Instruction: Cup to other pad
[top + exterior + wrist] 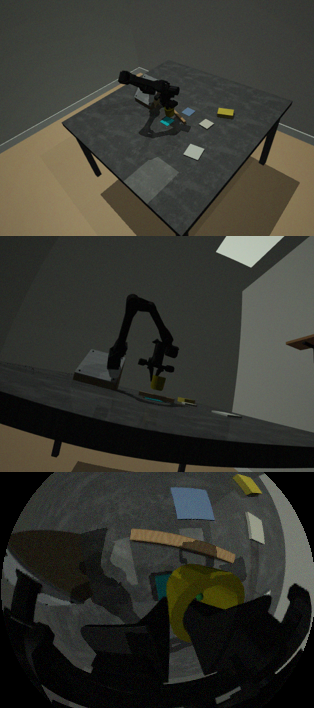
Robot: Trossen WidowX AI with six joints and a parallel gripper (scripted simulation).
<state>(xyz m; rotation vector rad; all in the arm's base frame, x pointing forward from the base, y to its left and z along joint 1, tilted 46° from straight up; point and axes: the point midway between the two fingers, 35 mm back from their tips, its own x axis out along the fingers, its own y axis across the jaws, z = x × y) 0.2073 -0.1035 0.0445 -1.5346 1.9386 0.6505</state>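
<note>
Right now my gripper tip is 2 cm short of the cyan pad, 3 cm to the left of it and 9 cm above it. From my gripper tip the other things lie so: pale blue pad 10 cm ahead, 14 cm to the left, 9 cm below; yellow cup 2 cm ahead; wooden stick 6 cm ahead, 5 cm to the left, 8 cm below.
</note>
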